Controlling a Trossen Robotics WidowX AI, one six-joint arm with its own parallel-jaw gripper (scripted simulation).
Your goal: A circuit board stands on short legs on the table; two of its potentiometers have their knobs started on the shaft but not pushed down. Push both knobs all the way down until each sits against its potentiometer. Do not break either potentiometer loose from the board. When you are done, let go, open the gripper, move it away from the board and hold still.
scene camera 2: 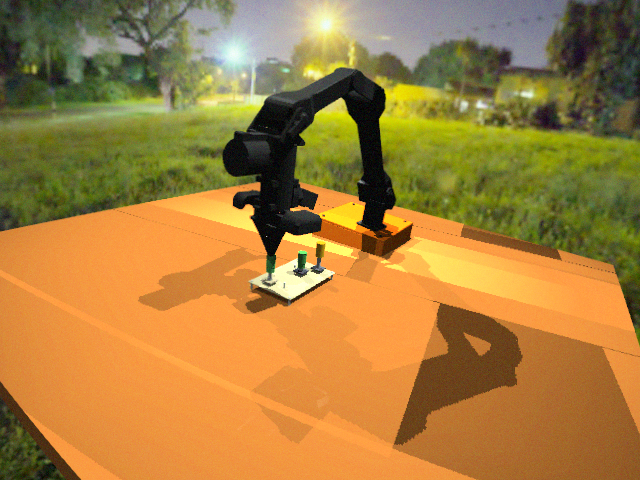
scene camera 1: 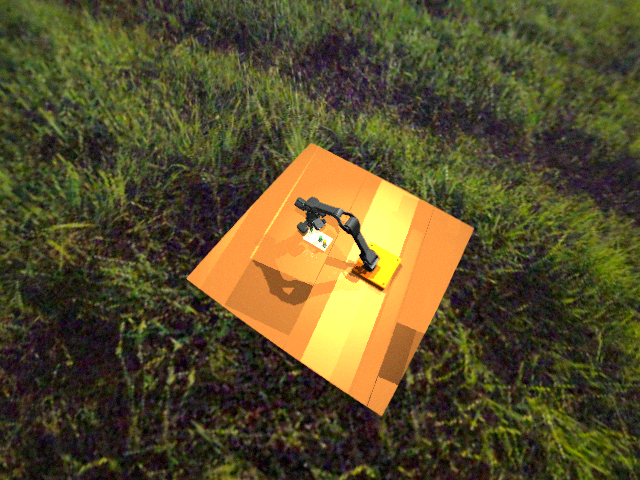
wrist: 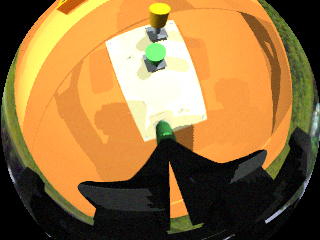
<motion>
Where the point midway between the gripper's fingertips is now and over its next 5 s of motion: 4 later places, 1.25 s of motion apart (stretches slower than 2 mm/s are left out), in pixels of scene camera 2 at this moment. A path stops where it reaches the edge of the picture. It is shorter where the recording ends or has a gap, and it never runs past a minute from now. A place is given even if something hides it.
The gripper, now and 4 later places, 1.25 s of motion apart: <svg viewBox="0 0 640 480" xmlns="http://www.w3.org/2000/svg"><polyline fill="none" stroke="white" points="270,255 270,256 270,260 270,261 324,223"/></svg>
</motion>
